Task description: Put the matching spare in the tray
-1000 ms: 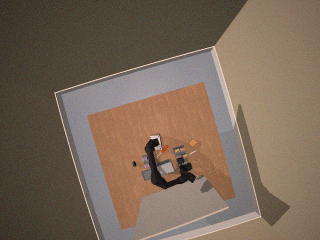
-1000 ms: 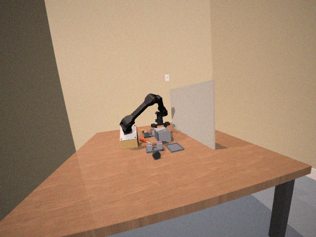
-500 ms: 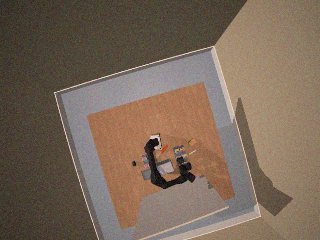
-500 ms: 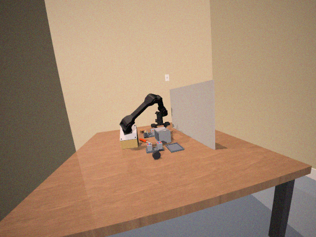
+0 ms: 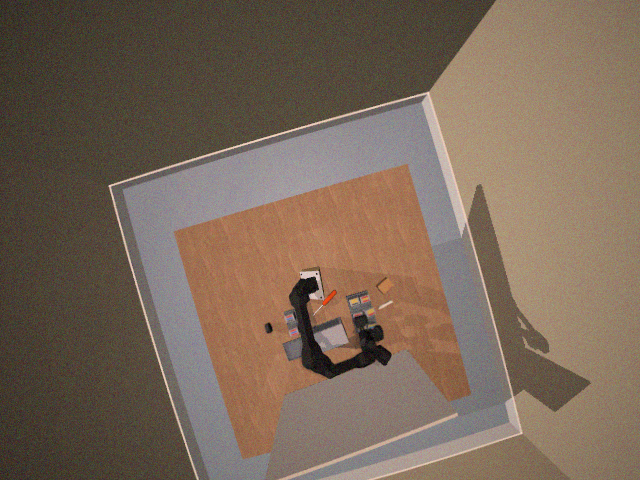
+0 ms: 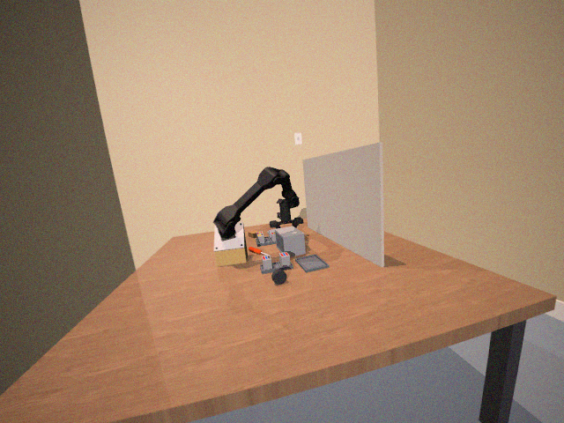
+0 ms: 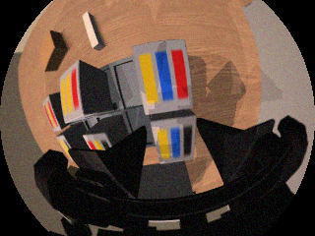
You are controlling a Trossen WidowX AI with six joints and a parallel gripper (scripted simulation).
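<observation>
The flat grey tray is 1 cm ahead of my gripper tip, 36 cm to the right of it and 1 cm below it. Also, from my gripper tip: grey mounted unit 3 cm behind, 16 cm to the right, 3 cm above; then brown block 18 cm behind, 18 cm to the left; then white stick 8 cm behind, 16 cm to the left, 1 cm below.
</observation>
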